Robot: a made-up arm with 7 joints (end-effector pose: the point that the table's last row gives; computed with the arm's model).
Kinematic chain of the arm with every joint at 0, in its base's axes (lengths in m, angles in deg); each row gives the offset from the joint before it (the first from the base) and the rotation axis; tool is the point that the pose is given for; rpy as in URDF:
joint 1: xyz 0 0 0.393 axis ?
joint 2: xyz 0 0 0 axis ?
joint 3: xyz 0 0 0.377 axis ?
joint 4: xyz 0.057 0 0 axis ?
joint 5: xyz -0.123 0 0.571 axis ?
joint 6: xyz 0 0 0 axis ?
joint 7: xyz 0.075 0 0 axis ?
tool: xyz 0 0 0 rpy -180 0 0
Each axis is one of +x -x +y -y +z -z.
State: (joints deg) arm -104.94 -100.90 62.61 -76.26 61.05 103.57 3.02
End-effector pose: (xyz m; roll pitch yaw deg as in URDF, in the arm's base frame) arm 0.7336 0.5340 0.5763 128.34 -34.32 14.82
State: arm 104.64 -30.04 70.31 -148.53 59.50 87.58 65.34
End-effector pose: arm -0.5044 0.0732 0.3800 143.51 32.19 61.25
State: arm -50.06 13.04 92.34 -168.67 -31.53 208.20 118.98
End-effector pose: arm 0.2113 0.2716 0.2939 -140.78 24.71 -38.88
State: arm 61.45 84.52 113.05 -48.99 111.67 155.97 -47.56
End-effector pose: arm 0.0139 0.9379 0.5896 -6.84 49.50 83.62
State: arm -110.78 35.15 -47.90 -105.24 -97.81 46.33 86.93
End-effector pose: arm -0.7070 -0.3138 0.4233 7.41 -38.20 -122.18
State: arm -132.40 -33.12 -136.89 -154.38 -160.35 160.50 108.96
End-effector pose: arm -0.1059 0.2803 0.1421 175.72 -23.34 134.38
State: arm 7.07 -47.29 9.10 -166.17 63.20 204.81 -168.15
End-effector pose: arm 0.3104 0.0315 0.5686 105.50 29.37 86.45
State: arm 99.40 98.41 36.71 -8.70 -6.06 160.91 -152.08
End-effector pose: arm -0.1416 0.9801 0.2869 123.91 21.75 -139.62
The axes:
joint 1: +z
joint 2: +y
joint 3: +z
joint 4: -y
joint 5: +z
joint 6: -y
joint 7: -z

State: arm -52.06 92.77 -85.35 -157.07 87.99 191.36 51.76
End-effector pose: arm -0.3626 -0.1758 0.4388 -73.04 -44.50 50.21
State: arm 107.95 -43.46 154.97 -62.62 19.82 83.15 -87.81
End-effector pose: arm 0.0519 -0.9442 0.5952 -160.38 -1.67 -7.31
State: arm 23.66 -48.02 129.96 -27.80 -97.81 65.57 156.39
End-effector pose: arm -0.8457 -0.1460 0.9648 -61.71 17.41 -34.25
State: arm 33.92 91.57 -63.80 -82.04 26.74 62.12 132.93
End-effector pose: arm 0.7885 -0.1917 0.0655 -150.28 -78.21 153.61
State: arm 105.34 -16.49 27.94 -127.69 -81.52 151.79 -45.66
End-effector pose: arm -0.4573 0.3542 0.6460 123.68 51.77 -143.53
